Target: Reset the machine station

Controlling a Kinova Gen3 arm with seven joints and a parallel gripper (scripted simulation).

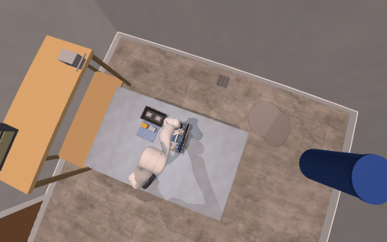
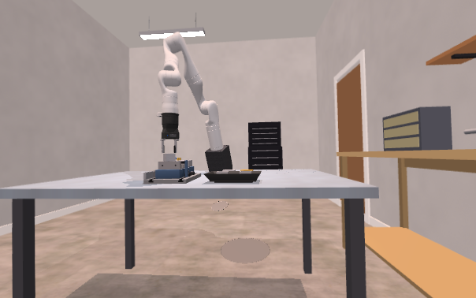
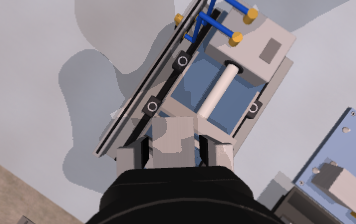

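The vise is 70 mm behind my hand, 20 mm to the left of it and 110 mm below it. The rest, counted from my hand: yellow brass blank 60 mm behind, 370 mm to the left, 130 mm below.
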